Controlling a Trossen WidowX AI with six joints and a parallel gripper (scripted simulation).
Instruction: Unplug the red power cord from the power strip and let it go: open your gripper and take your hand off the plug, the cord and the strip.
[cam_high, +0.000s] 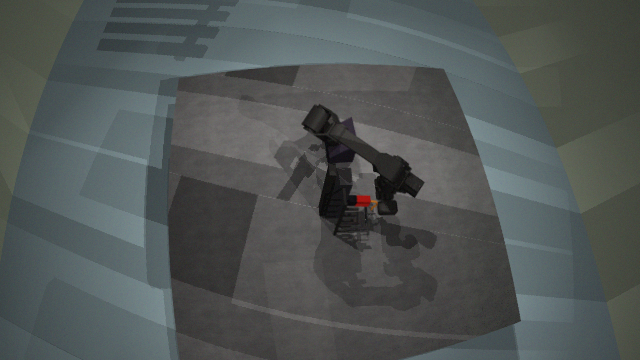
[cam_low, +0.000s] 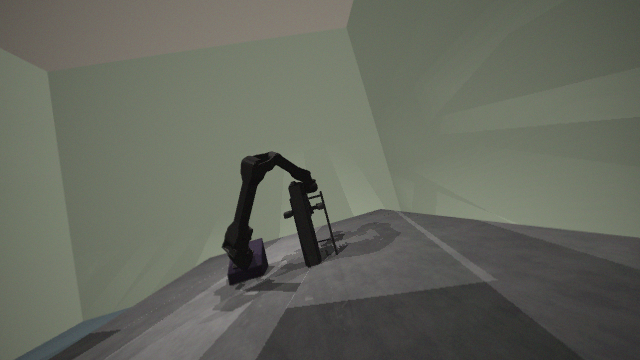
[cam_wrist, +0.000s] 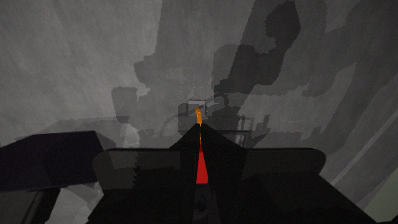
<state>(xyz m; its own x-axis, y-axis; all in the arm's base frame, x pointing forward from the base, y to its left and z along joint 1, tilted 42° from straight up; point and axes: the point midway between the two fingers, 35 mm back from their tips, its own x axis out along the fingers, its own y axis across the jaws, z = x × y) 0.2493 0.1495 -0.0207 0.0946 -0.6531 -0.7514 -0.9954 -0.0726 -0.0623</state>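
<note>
Right now my gripper tip is 10 mm short of the red plug, 70 mm to the left of it and 10 mm above it.
</note>
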